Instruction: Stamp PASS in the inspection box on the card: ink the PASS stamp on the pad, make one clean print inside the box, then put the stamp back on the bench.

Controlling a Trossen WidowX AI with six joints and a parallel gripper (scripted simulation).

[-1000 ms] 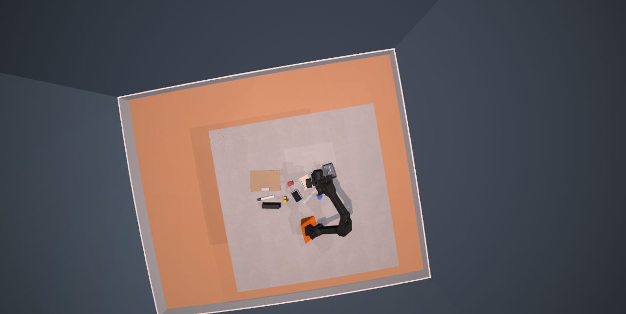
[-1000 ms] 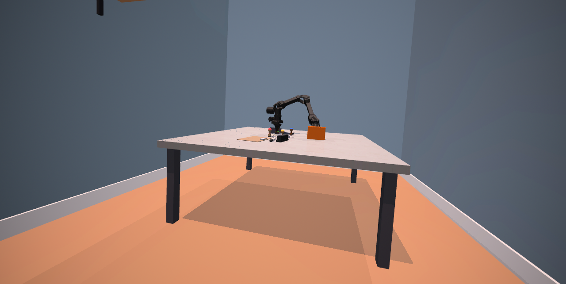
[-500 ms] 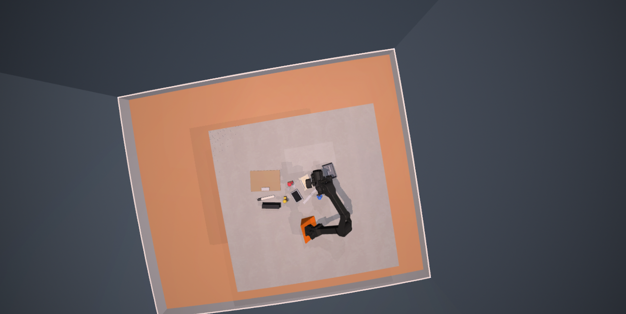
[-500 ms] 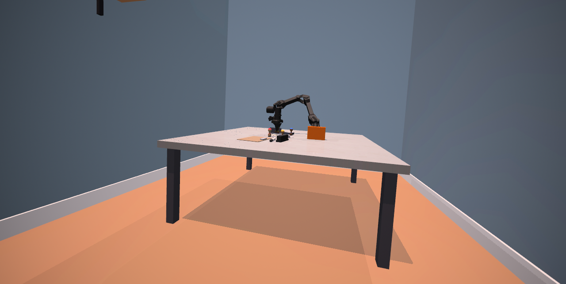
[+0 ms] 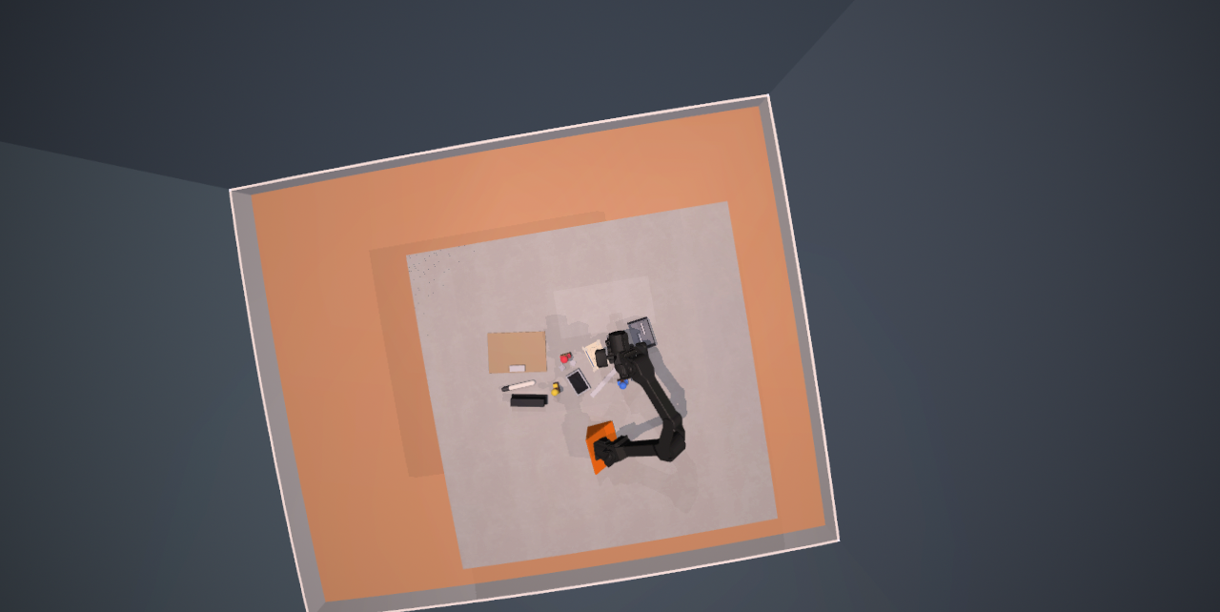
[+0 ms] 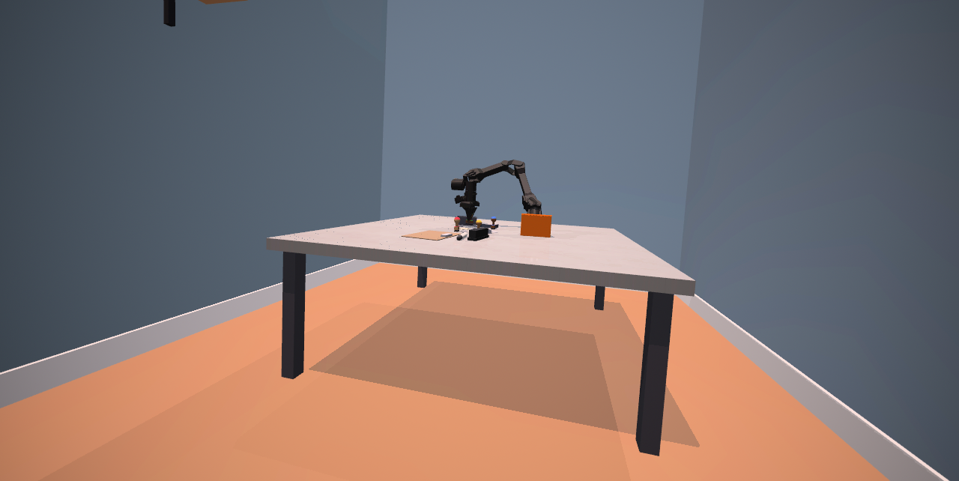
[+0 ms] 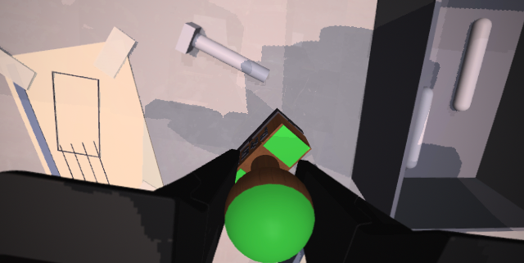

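My gripper tip is now 110 mm past the ink pad, 180 mm to the right of it and 30 mm above it. Also, from my gripper tip: cream card 20 mm behind, 100 mm to the left, 40 mm below; then pass stamp right at my gripper tip; then dark tray 40 mm ahead, 90 mm to the right, 20 mm below.
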